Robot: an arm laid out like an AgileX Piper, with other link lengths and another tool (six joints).
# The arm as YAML. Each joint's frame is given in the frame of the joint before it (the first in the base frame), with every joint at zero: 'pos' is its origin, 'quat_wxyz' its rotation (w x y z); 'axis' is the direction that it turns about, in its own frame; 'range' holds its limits. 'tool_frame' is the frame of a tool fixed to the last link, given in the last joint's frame.
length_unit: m
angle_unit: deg
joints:
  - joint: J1
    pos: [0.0, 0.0, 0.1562]
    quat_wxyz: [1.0, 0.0, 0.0, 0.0]
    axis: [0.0, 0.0, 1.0]
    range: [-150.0, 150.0]
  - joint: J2
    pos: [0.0, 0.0, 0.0]
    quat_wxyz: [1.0, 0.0, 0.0, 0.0]
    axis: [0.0, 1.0, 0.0]
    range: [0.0, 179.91]
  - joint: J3
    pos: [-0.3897, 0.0, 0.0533]
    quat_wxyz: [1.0, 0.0, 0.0, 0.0]
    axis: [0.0, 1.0, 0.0]
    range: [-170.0, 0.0]
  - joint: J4
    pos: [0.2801, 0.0, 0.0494]
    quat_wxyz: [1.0, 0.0, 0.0, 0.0]
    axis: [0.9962, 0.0, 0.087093]
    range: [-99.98, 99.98]
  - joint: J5
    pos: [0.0, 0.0, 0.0]
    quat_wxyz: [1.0, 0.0, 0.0, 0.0]
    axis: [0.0, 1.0, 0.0]
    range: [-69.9, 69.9]
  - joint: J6
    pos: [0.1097, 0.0, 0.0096]
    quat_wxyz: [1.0, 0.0, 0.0, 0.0]
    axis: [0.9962, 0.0, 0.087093]
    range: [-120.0, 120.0]
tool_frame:
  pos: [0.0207, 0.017, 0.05]
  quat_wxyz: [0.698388, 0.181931, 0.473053, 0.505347]
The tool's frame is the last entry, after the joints.
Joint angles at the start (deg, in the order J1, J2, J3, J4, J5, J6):
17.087, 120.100, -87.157, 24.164, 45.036, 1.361
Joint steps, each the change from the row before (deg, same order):
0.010, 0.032, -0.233, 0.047, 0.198, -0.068
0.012, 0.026, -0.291, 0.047, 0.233, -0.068
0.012, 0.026, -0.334, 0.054, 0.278, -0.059
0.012, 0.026, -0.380, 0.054, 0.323, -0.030
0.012, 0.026, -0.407, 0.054, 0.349, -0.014
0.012, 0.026, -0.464, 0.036, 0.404, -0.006
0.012, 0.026, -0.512, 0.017, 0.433, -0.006
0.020, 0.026, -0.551, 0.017, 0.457, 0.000
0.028, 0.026, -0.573, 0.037, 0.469, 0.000
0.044, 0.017, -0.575, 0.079, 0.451, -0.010
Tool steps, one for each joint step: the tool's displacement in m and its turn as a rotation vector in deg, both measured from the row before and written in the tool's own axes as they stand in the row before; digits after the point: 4 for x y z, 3 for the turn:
0.0004, 0.0010, 0.0000, -0.027, 0.129, -0.047
0.0005, 0.0014, -0.0002, -0.056, 0.144, -0.063
0.0006, 0.0016, -0.0002, -0.058, 0.160, -0.054
0.0006, 0.0018, -0.0003, -0.062, 0.165, -0.035
0.0006, 0.0020, -0.0003, -0.064, 0.168, -0.025
0.0007, 0.0022, -0.0004, -0.062, 0.182, -0.044
0.0008, 0.0025, -0.0005, -0.075, 0.189, -0.072
0.0009, 0.0027, -0.0006, -0.088, 0.201, -0.082
0.0010, 0.0028, -0.0006, -0.102, 0.218, -0.076
0.0012, 0.0029, -0.0006, -0.139, 0.239, -0.066

